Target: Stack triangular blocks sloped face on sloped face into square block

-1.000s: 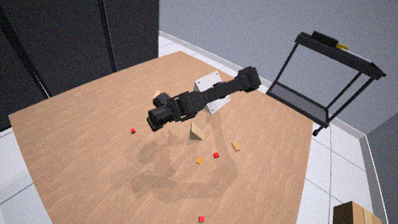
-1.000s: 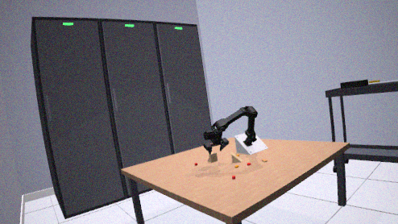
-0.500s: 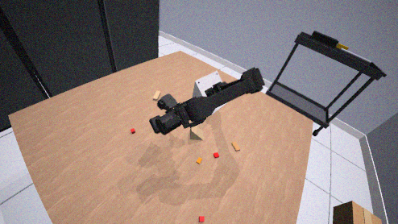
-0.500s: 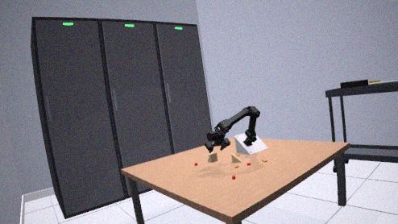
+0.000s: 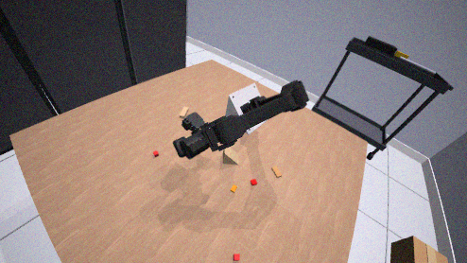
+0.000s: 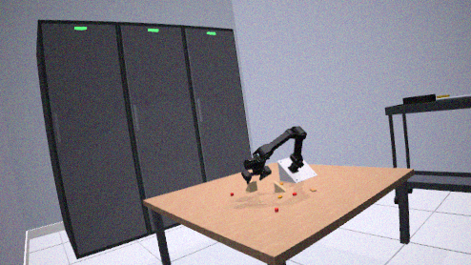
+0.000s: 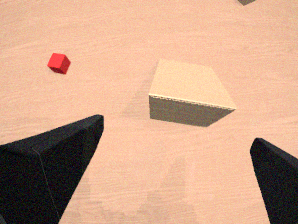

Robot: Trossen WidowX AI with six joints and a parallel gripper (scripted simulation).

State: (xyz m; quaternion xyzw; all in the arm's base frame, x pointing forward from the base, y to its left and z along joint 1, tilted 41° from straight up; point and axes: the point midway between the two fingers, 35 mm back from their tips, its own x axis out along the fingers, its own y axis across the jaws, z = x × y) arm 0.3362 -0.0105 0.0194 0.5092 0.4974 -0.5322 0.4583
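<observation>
My gripper tip is 10 mm past the pale wooden triangular block, 40 mm to the left of it and 50 mm above it. From my gripper tip the other things lie so: tan piece (190 mm behind, 310 mm to the left, 60 mm below).
</observation>
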